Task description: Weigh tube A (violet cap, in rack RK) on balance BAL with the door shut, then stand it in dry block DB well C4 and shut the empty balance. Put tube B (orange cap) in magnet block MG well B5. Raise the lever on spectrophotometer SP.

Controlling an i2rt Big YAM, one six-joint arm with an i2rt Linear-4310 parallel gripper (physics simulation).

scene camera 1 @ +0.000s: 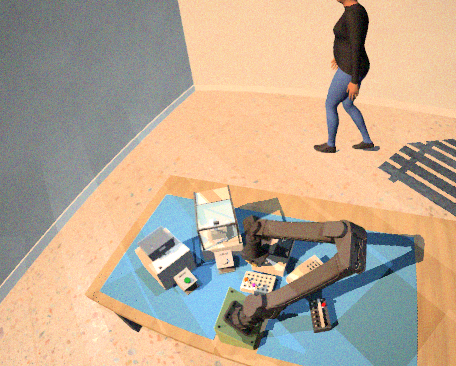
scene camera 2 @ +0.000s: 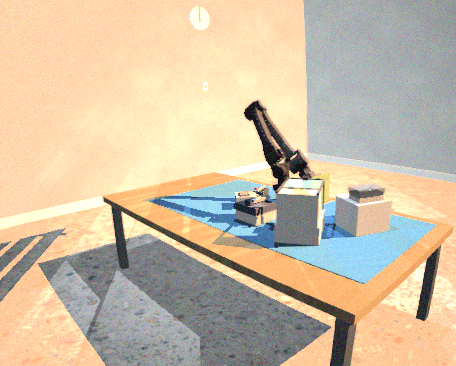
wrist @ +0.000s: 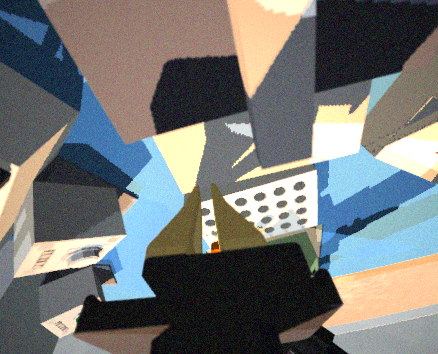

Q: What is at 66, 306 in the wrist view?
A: A green-button box.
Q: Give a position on a lever instrument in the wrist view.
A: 226, 98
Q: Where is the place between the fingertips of the gripper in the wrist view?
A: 205, 190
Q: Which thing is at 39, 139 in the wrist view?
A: A glass-box balance.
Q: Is the gripper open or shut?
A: Part open.
